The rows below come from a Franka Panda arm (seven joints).
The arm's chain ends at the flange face. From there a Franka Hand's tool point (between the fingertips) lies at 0.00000 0.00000 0.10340 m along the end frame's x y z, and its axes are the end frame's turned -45 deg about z.
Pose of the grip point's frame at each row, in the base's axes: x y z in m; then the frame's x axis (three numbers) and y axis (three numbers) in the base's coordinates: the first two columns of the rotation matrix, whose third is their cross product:
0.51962 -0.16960 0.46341 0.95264 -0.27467 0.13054 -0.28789 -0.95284 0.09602
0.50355 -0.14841 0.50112 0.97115 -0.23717 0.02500 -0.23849 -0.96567 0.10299
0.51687 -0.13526 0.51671 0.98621 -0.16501 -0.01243 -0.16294 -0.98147 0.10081
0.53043 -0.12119 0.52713 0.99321 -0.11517 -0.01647 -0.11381 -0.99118 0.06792
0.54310 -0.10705 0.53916 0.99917 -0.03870 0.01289 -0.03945 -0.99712 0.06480
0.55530 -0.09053 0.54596 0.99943 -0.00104 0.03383 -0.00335 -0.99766 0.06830
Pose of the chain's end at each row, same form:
0.50949 -0.15626 0.56544 0.47005 -0.86798 0.16020 -0.87719 -0.47954 -0.02441
0.50358 -0.13745 0.60394 0.51807 -0.85054 0.09050 -0.85534 -0.51513 0.05515
0.51985 -0.12519 0.61957 0.58214 -0.81068 0.06249 -0.81257 -0.57732 0.08007
0.53293 -0.11441 0.63028 0.62183 -0.78231 0.03638 -0.78278 -0.61943 0.05967
0.54203 -0.10030 0.64233 0.67862 -0.73244 0.05494 -0.73442 -0.67771 0.03671
0.55182 -0.08346 0.64906 0.70433 -0.70619 0.07222 -0.70907 -0.70472 0.02437

